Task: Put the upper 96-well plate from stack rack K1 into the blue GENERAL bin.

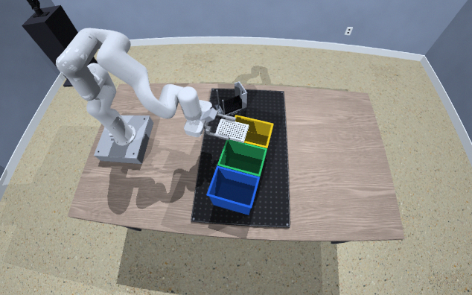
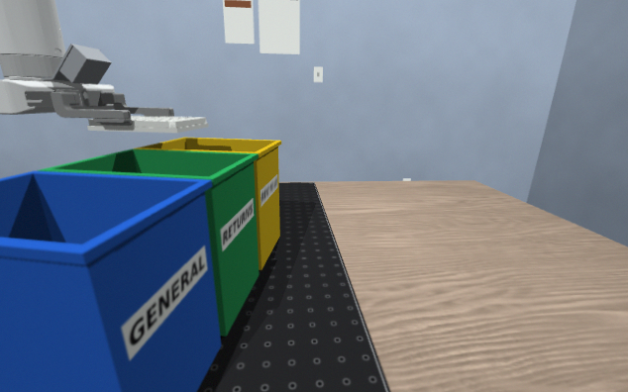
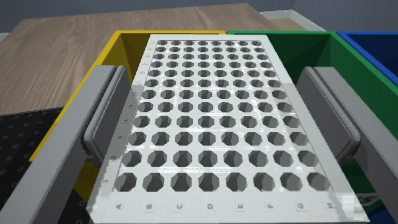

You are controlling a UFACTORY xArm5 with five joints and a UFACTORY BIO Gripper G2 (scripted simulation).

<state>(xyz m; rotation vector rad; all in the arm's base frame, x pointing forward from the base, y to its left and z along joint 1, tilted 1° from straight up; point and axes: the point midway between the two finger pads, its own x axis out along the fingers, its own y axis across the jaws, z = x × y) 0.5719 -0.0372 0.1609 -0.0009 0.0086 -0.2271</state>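
The blue general bin is 4 cm ahead of my hand, 24 cm to the right of it and 13 cm below it. From my hand the other things lie so: yellow bin 10 cm ahead, 2 cm to the left, 13 cm below; green returns bin 7 cm ahead, 11 cm to the right, 13 cm below; white 96-well plate 2 cm ahead, 1 cm below.
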